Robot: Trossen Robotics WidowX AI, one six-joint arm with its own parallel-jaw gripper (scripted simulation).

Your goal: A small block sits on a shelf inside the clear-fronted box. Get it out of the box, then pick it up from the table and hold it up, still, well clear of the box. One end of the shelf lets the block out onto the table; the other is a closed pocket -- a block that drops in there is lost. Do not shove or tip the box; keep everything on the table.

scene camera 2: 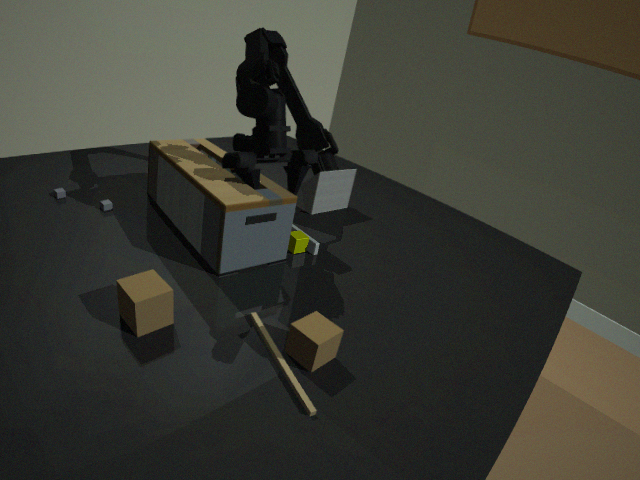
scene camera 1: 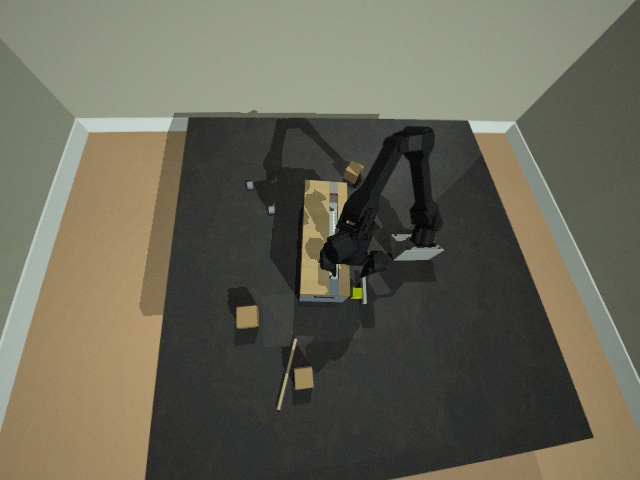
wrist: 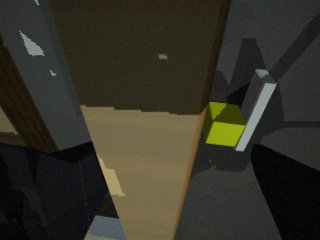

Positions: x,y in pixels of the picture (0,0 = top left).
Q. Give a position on a thin wooden stick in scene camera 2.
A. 297,389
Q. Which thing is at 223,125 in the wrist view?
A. A yellow-green block.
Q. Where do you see a long box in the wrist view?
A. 138,86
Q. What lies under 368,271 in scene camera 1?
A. My gripper.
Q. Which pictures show my gripper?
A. Scene camera 2, scene camera 1 and the wrist view: all of them.
